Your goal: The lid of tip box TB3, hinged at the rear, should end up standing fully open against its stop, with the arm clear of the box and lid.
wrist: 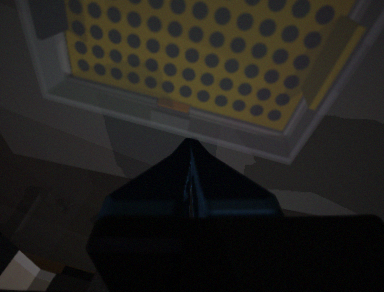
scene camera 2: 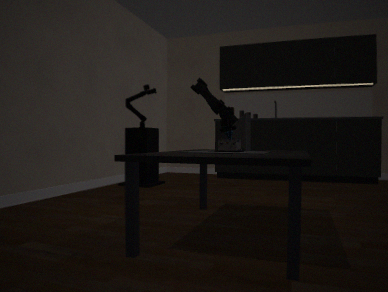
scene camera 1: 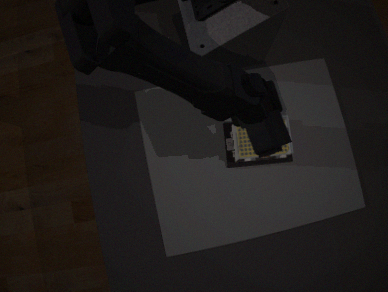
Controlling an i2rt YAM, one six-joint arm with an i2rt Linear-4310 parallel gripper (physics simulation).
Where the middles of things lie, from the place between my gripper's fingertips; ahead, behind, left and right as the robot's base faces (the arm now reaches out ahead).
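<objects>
My gripper is 20 mm above the tip box (scene camera 1: pixel 239 152), 10 mm to the right of it and 70 mm short of it. As for the grey mat (scene camera 1: pixel 201 203), it is 60 mm below my hand, 80 mm ahead of it and 10 mm to the right of it.
</objects>
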